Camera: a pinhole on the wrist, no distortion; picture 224 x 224 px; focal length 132.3 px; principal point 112.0 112.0 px. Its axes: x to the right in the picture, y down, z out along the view. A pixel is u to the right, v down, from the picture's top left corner.
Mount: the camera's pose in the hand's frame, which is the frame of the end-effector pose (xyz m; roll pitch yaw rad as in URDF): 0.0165 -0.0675 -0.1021 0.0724 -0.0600 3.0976
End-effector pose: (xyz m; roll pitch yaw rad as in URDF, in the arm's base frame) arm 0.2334 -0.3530 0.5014 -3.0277 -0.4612 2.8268
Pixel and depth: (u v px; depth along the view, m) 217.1 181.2 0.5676
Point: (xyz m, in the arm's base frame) 0.2699 -0.7437 -0.1048
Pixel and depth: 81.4 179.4 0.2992
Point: 0.0050 -0.5135 0.3854
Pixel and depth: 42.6 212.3 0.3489
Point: -0.1430 -0.5897 0.4017
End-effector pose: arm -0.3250 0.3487 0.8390 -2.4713 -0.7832 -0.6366
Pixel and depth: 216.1 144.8 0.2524
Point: -0.2743 0.5401 0.6740
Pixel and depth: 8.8 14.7 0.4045
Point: 0.0691 0.0213 0.8473
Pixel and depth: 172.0 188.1 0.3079
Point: -0.1797 0.6265 0.7311
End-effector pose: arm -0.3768 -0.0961 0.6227 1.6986 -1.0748 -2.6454
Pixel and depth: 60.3 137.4 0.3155
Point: -0.6404 -0.0192 0.6955
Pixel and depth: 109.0 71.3 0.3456
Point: -0.4874 0.1168 0.6821
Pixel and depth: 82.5 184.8 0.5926
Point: -0.9887 0.0888 0.5755
